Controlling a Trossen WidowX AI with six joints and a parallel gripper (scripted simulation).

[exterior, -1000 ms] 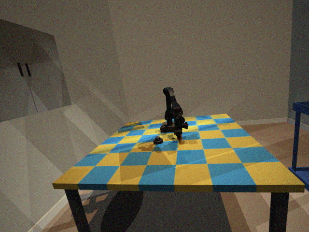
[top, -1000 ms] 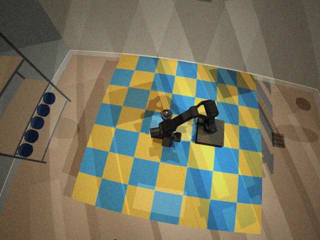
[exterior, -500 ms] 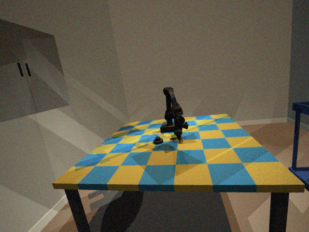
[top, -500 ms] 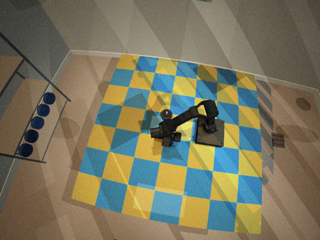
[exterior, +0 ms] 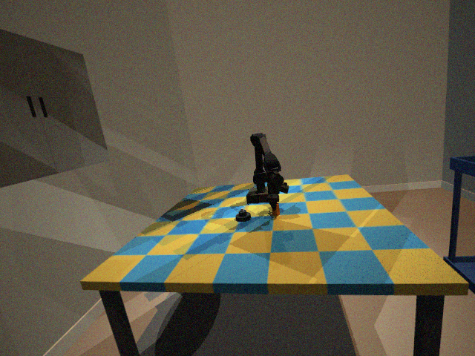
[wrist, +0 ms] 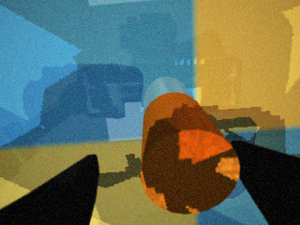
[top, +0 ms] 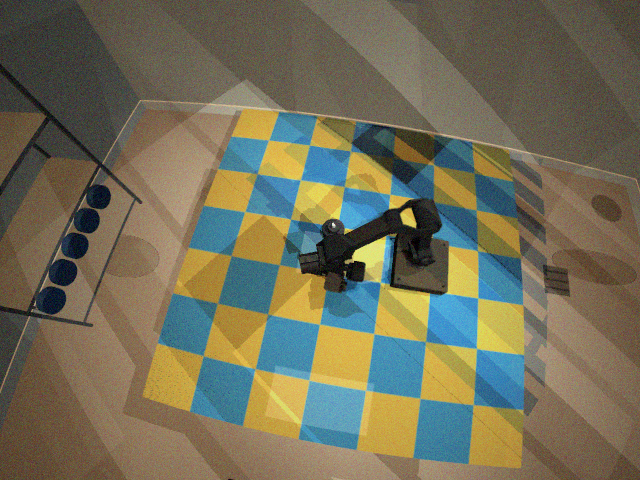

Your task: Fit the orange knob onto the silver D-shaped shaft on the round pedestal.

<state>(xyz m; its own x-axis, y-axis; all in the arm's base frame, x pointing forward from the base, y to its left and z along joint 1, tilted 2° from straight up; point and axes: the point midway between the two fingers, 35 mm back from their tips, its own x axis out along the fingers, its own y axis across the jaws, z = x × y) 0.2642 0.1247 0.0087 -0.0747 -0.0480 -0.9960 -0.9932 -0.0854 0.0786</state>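
Right now the orange knob is 10 mm ahead of my gripper tip and 10 mm above it. From my gripper tip the other things lie so: dark round pedestal 170 mm to the right, 50 mm ahead, 10 mm below.
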